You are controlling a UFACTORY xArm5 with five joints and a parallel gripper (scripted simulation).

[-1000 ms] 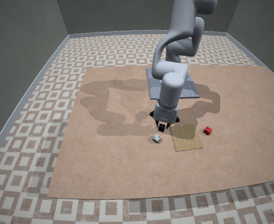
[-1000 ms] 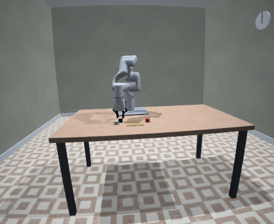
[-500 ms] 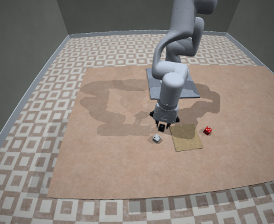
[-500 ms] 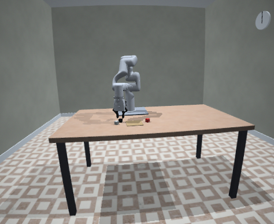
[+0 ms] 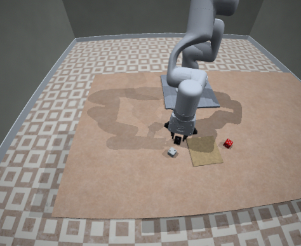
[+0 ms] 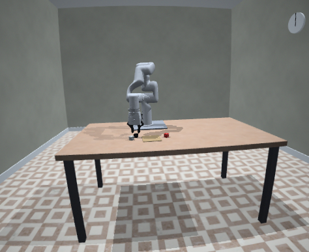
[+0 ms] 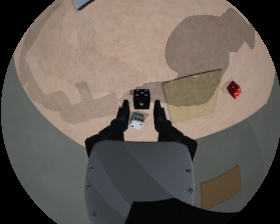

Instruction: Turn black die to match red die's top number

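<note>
Now: hand 40 mm above the black die. The rest, counted from my hand: grey die 60 mm ahead, 40 mm to the right, 40 mm below; then red die 240 mm to the left, 40 mm below, 40 mm ahead; then tan mat 120 mm to the left, 60 mm ahead, 50 mm below.
</note>
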